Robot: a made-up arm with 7 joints. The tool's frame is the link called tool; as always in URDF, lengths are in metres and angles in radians.
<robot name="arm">
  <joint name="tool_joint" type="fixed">
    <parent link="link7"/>
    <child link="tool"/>
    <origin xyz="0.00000 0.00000 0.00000" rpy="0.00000 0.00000 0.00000"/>
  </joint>
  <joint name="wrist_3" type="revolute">
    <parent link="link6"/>
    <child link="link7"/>
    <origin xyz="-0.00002 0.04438 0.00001" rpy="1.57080 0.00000 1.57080"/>
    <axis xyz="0 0 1"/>
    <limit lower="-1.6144" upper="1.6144"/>
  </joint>
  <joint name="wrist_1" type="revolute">
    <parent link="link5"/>
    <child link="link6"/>
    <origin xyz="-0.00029 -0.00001 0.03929" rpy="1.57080 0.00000 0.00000"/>
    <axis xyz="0 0 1"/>
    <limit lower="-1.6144" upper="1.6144"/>
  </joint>
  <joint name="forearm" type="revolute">
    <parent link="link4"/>
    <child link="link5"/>
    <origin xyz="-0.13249 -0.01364 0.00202" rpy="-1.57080 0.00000 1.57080"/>
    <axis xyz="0 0 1"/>
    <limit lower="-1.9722" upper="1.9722"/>
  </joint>
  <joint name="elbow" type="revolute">
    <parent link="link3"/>
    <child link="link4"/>
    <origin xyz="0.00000 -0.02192 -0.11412" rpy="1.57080 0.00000 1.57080"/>
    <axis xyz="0 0 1"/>
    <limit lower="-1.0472" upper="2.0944"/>
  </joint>
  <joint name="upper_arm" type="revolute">
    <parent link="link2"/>
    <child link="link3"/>
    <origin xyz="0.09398 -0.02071 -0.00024" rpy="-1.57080 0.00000 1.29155"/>
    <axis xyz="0 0 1"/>
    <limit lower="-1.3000" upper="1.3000"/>
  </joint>
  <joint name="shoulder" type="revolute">
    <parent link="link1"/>
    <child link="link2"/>
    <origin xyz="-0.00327 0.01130 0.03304" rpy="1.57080 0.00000 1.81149"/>
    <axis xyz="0 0 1"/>
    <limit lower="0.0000" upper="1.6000"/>
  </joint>
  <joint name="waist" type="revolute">
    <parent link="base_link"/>
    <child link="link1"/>
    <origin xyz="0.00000 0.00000 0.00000" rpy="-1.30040 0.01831 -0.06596"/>
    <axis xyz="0 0 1"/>
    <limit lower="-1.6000" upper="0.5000"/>
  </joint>
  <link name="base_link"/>
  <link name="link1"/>
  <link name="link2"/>
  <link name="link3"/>
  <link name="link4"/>
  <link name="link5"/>
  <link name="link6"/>
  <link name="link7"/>
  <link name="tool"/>
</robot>
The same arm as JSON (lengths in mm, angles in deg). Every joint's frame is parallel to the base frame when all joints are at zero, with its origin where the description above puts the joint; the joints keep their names.
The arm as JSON. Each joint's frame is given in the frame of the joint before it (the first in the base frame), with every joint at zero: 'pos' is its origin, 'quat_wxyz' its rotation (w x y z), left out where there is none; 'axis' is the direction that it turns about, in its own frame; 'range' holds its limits. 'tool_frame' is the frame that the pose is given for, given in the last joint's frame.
{
  "length_unit": "mm",
  "angle_unit": "deg",
  "joints": [
    {
      "joint": "waist",
      "pos": [
        0.0,
        0.0,
        0.0
      ],
      "axis": [
        0.068403,
        0.961235,
        0.26711
      ],
      "range": [
        -91.67,
        28.65
      ]
    },
    {
      "joint": "shoulder",
      "pos": [
        -1.0,
        35.0,
        -2.0
      ],
      "axis": [
        0.968889,
        -0.0002,
        -0.247497
      ],
      "range": [
        0.0,
        91.67
      ]
    },
    {
      "joint": "upper_arm",
      "pos": [
        -24.0,
        6.0,
        -93.0
      ],
      "axis": [
        0.247497,
        -0.0001,
        0.968889
      ],
      "range": [
        -74.48,
        74.48
      ]
    },
    {
      "joint": "elbow",
      "pos": [
        -7.0,
        0.0,
        -116.0
      ],
      "axis": [
        0.0002,
        1.0,
        0.0
      ],
      "range": [
        -60.0,
        120.0
      ]
    },
    {
      "joint": "forearm",
      "pos": [
        125.0,
        2.0,
        -46.0
      ],
      "axis": [
        0.968889,
        -0.0002,
        -0.247497
      ],
      "range": [
        -113.0,
        113.0
      ]
    },
    {
      "joint": "wrist_1",
      "pos": [
        38.0,
        0.0,
        -10.0
      ],
      "axis": [
        0.0002,
        1.0,
        0.0
      ],
      "range": [
        -92.5,
        92.5
      ]
    },
    {
      "joint": "wrist_3",
      "pos": [
        43.0,
        0.0,
        -11.0
      ],
      "axis": [
        0.247497,
        -0.0001,
        0.968889
      ],
      "range": [
        -92.5,
        92.5
      ]
    }
  ],
  "tool_frame": {
    "pos": [
      0.0,
      0.0,
      0.0
    ],
    "quat_wxyz": [
      0.992194,
      0.000017,
      0.124705,
      -0.000097
    ]
  }
}

